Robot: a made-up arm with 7 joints.
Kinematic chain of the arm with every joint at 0, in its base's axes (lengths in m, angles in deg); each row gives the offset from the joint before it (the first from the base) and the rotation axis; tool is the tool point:
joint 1: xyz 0 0.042 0 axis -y
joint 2: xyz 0 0.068 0 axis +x
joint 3: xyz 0 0 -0.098 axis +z
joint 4: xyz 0 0 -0.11 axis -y
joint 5: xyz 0 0 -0.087 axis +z
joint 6: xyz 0 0 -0.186 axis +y
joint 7: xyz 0 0 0 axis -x
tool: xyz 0 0 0
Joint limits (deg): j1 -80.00..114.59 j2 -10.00..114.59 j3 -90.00..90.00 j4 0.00..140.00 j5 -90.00..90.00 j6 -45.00..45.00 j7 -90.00..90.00
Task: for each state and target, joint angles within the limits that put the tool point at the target. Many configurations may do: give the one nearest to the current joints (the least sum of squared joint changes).
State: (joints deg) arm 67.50 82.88 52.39 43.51 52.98 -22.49 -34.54
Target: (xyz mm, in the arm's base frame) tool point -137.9 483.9 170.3
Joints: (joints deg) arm 71.72 90.77 56.56 51.93 52.98 -22.49 -34.54
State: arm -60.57 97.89 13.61 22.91 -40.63 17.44 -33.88
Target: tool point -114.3 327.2 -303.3
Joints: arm -71.71 59.29 -14.29 72.35 -40.63 17.44 -33.88
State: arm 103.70 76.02 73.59 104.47 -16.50 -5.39 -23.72
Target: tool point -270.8 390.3 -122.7
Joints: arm 114.59 99.65 89.74 64.35 -16.50 -5.39 -23.72
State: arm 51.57 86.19 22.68 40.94 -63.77 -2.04 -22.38
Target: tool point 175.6 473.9 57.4
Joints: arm 29.78 56.88 42.80 64.57 -63.77 -2.04 -22.38
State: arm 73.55 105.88 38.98 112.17 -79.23 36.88 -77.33
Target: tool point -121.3 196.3 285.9
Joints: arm 64.93 114.59 40.00 97.03 -79.23 36.88 -77.33
